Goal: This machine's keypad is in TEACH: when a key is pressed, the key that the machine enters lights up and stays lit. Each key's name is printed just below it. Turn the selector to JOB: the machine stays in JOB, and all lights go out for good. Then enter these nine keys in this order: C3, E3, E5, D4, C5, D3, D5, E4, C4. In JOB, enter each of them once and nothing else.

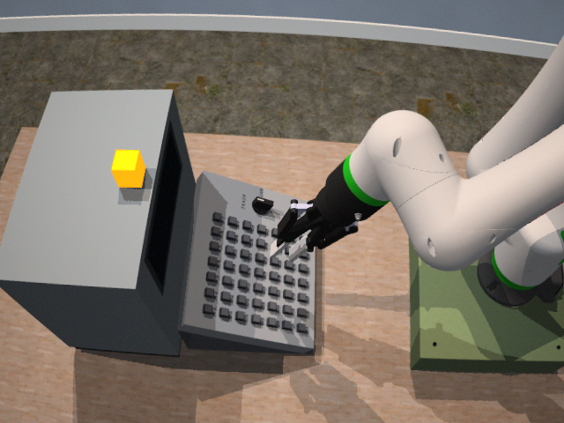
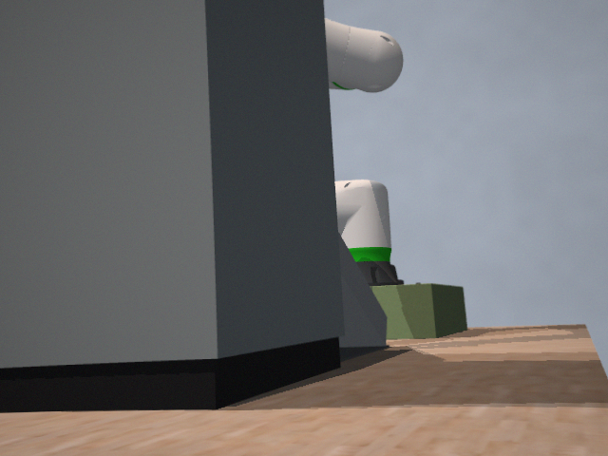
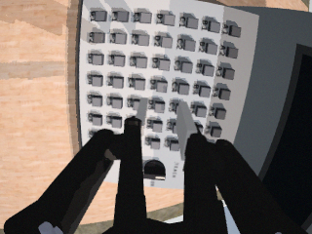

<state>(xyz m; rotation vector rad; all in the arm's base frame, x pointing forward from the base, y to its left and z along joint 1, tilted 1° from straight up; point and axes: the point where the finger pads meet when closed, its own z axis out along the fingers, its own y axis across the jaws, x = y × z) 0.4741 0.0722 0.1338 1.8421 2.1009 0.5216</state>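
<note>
My gripper is now 9 cm short of the C3 key, 5 cm to the right of it and 11 cm above it. Also, from my hand: black selector knob: 9 cm ahead, 15 cm to the right, 11 cm below; grey keypad: 9 cm ahead, 4 cm to the right, 16 cm below.
</note>
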